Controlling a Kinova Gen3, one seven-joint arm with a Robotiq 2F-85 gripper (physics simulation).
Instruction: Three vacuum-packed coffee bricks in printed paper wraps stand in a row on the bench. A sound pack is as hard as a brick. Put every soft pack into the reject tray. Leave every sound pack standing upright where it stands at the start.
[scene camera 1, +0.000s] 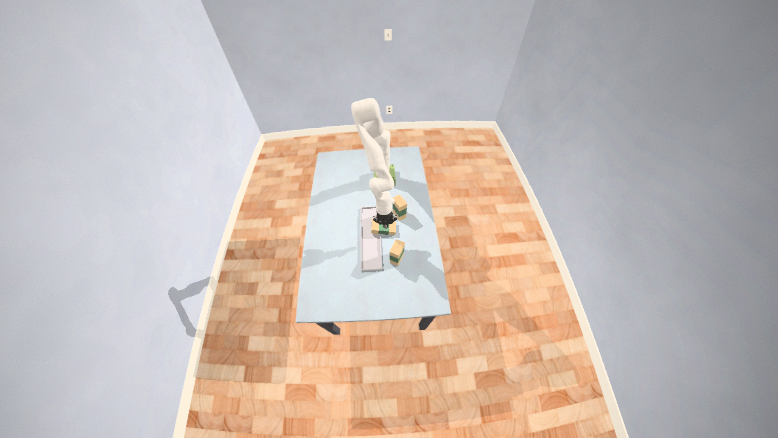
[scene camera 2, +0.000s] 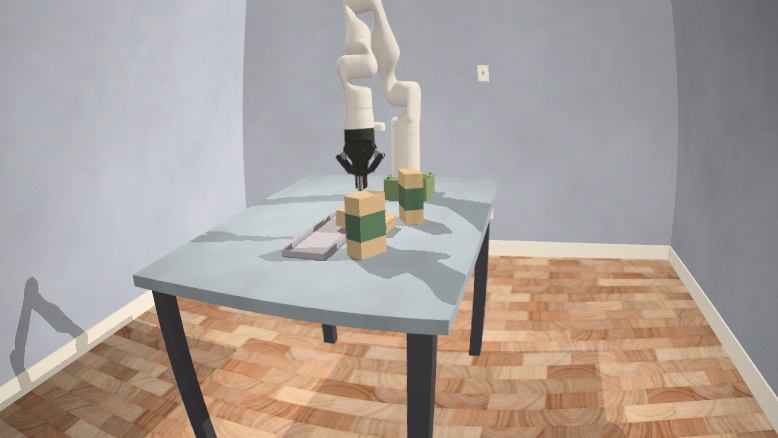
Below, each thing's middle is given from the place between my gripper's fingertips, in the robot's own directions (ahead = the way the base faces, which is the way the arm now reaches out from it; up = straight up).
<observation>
Now: hand 130 mm above the reject tray (scene camera 2: 326, 235), 90 mm to the left of it and 30 mm past it.
</observation>
